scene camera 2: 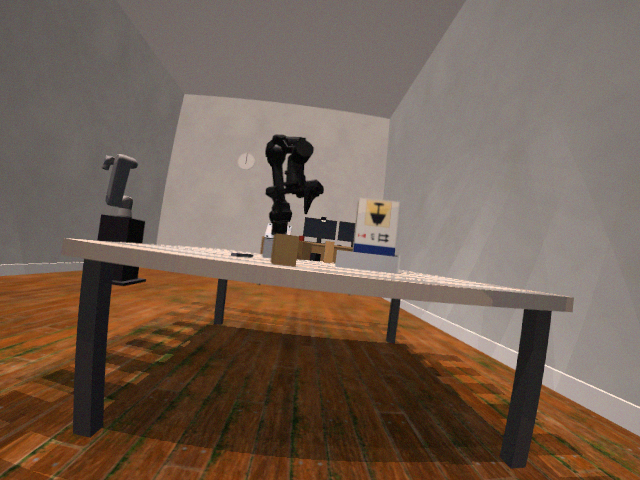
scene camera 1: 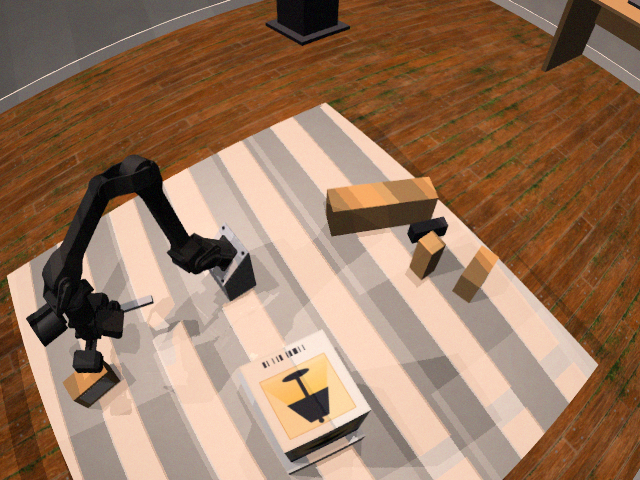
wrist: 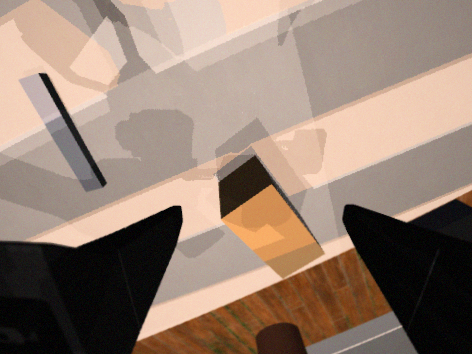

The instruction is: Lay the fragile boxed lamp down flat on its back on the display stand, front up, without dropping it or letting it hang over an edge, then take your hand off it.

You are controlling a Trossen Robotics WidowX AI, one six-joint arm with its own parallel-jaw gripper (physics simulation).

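Where they show: gripper, fingertip midpoint: (scene camera 2: 292, 215) (scene camera 1: 102, 350) (wrist: 262, 212); arm's base at its link origin: (scene camera 2: 278, 230) (scene camera 1: 223, 253).
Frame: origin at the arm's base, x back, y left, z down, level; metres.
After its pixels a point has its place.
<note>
The boxed lamp (scene camera 1: 310, 397) {x -0.435, y -0.086, z -0.172 m} (scene camera 2: 376, 227) {x -0.399, y -0.164, z -0.053 m} is a white carton with yellow lamp pictures. Its upper face shows a lamp picture and a barcode in scene camera 1. In scene camera 2 it looks taller than wide; the side facing that camera has a lamp picture, small marks and a blue bottom band. It rests on the low pale display stand (scene camera 1: 326, 455) {x -0.519, y -0.114, z 0.050 m} (scene camera 2: 361, 262) {x -0.350, y -0.171, z 0.097 m}, its right side close to the stand's right edge in scene camera 2. My gripper (scene camera 1: 99, 342) {x -0.052, y -0.382, z -0.027 m} (scene camera 2: 306, 209) (wrist: 262, 212) {x -0.052, y -0.382, z -0.027 m} is open and empty, above the table and well apart from the carton.
A small wooden block (scene camera 1: 82, 383) {x -0.051, y -0.489, z 0.046 m} (scene camera 2: 284, 250) {x -0.042, y -0.537, z 0.087 m} (wrist: 272, 225) {x -0.043, y -0.457, z 0.046 m} with a dark face lies below my gripper. A thin grey bar (scene camera 1: 138, 303) {x 0.093, y -0.257, z 0.114 m} (wrist: 65, 135) {x 0.099, y -0.276, z 0.114 m} lies nearby. A long wooden block (scene camera 1: 382, 209) {x -0.130, y 0.412, z 0.035 m}, a black block (scene camera 1: 428, 229) {x -0.241, y 0.492, z 0.076 m} and two small wooden blocks stand near the far edge.
</note>
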